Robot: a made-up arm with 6 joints. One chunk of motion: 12 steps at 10 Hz.
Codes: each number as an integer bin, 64 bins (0 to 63) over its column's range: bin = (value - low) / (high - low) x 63, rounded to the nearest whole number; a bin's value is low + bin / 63 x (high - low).
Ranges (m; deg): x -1.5..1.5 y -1.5..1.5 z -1.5..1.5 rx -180..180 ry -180..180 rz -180..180
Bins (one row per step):
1: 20 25 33 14 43 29
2: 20 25 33 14 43 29
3: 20 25 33 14 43 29
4: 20 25 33 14 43 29
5: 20 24 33 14 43 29
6: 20 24 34 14 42 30
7: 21 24 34 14 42 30
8: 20 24 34 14 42 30
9: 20 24 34 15 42 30
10: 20 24 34 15 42 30
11: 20 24 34 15 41 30
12: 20 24 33 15 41 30
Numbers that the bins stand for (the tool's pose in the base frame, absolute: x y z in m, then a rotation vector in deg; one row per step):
1: -0.5476 -0.3095 0.0714 -100.00 65.71 -14.29
2: -0.5476 -0.3095 0.0714 -100.00 65.71 -14.29
3: -0.5476 -0.3095 0.0714 -100.00 65.71 -14.29
4: -0.5476 -0.3095 0.0714 -100.00 65.71 -14.29
5: -0.5476 -0.3571 0.0714 -100.00 65.71 -14.29
6: -0.5476 -0.3571 0.1190 -100.00 60.00 -8.57
7: -0.5000 -0.3571 0.1190 -100.00 60.00 -8.57
8: -0.5476 -0.3571 0.1190 -100.00 60.00 -8.57
9: -0.5476 -0.3571 0.1190 -94.29 60.00 -8.57
10: -0.5476 -0.3571 0.1190 -94.29 60.00 -8.57
11: -0.5476 -0.3571 0.1190 -94.29 54.29 -8.57
12: -0.5476 -0.3571 0.0714 -94.29 54.29 -8.57

